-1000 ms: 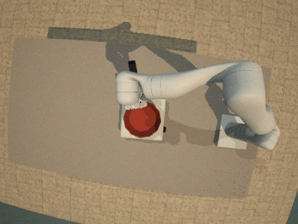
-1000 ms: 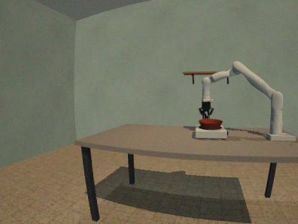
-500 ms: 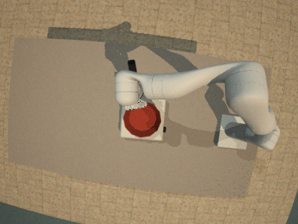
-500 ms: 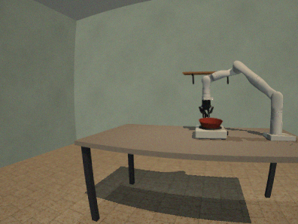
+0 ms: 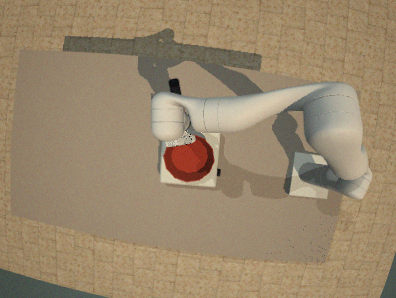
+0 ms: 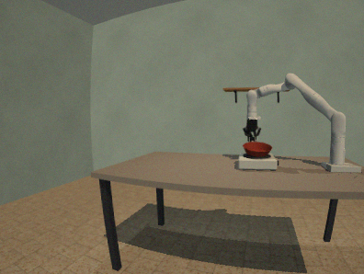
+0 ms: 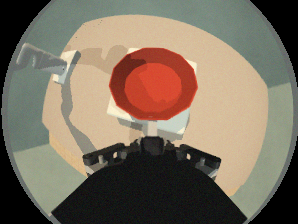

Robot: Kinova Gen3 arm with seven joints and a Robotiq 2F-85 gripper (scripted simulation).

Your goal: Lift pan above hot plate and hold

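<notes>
The pan is 60 mm to the left of my hand, 30 mm below it and 30 mm behind it. Also, from my hand: hot plate 130 mm below, 120 mm to the left, 80 mm behind.
</notes>
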